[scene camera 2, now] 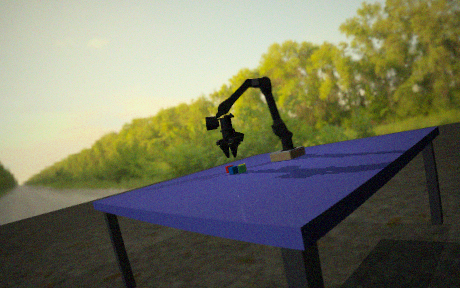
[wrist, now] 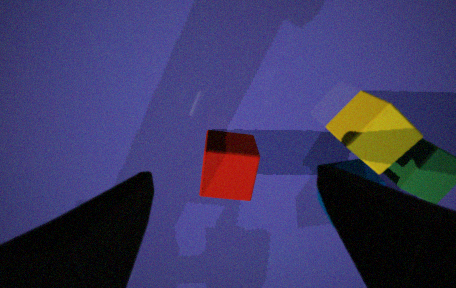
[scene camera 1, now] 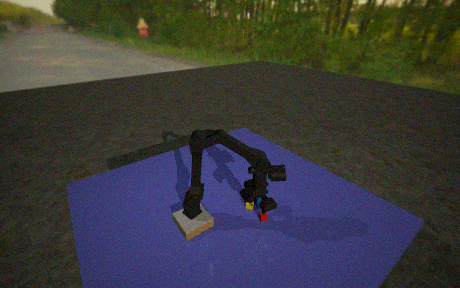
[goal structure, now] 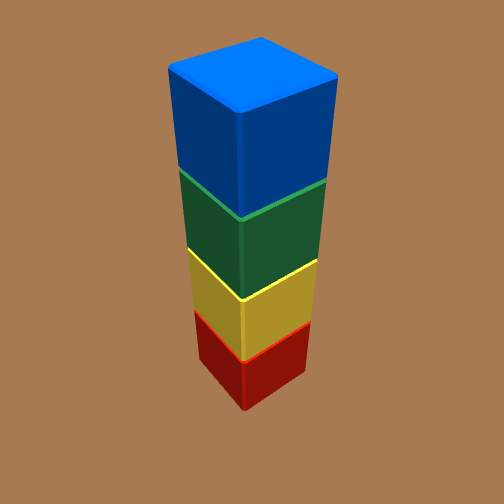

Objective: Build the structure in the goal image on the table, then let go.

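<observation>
A red cube (scene camera 1: pixel 263 216) (scene camera 2: pixel 228 168) (wrist: pixel 230 175) sits on the table, apart from the others. In the wrist view it shows between the fingertips, below them. A yellow cube (scene camera 1: pixel 249 205) (wrist: pixel 372 130) lies to the right in the wrist view, close against a green cube (scene camera 2: pixel 242 169) (wrist: pixel 432 180). A blue cube (scene camera 1: pixel 258 201) (scene camera 2: pixel 233 170) (wrist: pixel 359 170) is near them, mostly hidden behind the right finger in the wrist view. My gripper (scene camera 1: pixel 257 204) (scene camera 2: pixel 231 156) (wrist: pixel 236 178) is open and empty, pointing down above the cubes.
The blue-violet table top (scene camera 1: pixel 130 225) (scene camera 2: pixel 200 200) carries the arm's base block (scene camera 1: pixel 194 224) (scene camera 2: pixel 287 154), which stands a short way from the cubes. The arm arches from the base over to the cubes. Shadows of the arm fall across the table.
</observation>
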